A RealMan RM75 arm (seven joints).
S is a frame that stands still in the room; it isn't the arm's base.
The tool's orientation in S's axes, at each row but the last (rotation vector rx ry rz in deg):
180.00 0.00 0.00
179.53 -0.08 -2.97
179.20 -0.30 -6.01
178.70 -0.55 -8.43
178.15 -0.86 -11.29
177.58 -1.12 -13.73
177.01 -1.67 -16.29
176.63 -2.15 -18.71
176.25 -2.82 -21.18
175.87 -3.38 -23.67
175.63 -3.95 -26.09
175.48 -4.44 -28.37
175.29 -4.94 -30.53
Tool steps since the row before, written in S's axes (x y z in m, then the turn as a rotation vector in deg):
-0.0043 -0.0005 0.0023 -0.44 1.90 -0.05
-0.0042 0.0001 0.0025 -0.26 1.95 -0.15
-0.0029 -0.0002 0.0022 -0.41 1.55 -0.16
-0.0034 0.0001 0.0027 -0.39 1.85 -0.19
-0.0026 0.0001 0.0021 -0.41 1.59 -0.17
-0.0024 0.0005 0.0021 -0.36 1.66 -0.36
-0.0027 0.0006 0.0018 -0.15 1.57 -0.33
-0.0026 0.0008 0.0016 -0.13 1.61 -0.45
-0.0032 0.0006 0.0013 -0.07 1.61 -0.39
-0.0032 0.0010 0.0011 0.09 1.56 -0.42
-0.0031 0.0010 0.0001 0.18 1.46 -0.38
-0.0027 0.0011 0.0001 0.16 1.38 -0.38
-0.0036 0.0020 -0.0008 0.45 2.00 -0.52
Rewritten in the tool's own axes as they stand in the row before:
-0.0043 0.0005 -0.0023 -0.44 -1.90 0.05
-0.0043 -0.0001 -0.0024 -0.26 -1.95 0.14
-0.0030 0.0002 -0.0020 -0.40 -1.55 0.17
-0.0036 0.0000 -0.0024 -0.38 -1.85 0.19
-0.0028 0.0000 -0.0018 -0.40 -1.59 0.18
-0.0027 -0.0004 -0.0017 -0.33 -1.67 0.36
-0.0030 -0.0005 -0.0013 -0.12 -1.58 0.29
-0.0029 -0.0007 -0.0010 -0.08 -1.63 0.40
-0.0034 -0.0005 -0.0005 -0.03 -1.62 0.33
-0.0034 -0.0008 -0.0003 0.13 -1.58 0.32
-0.0030 -0.0009 0.0008 0.21 -1.48 0.26
-0.0027 -0.0010 0.0007 0.19 -1.40 0.27
-0.0032 -0.0019 0.0019 0.48 -2.04 0.29

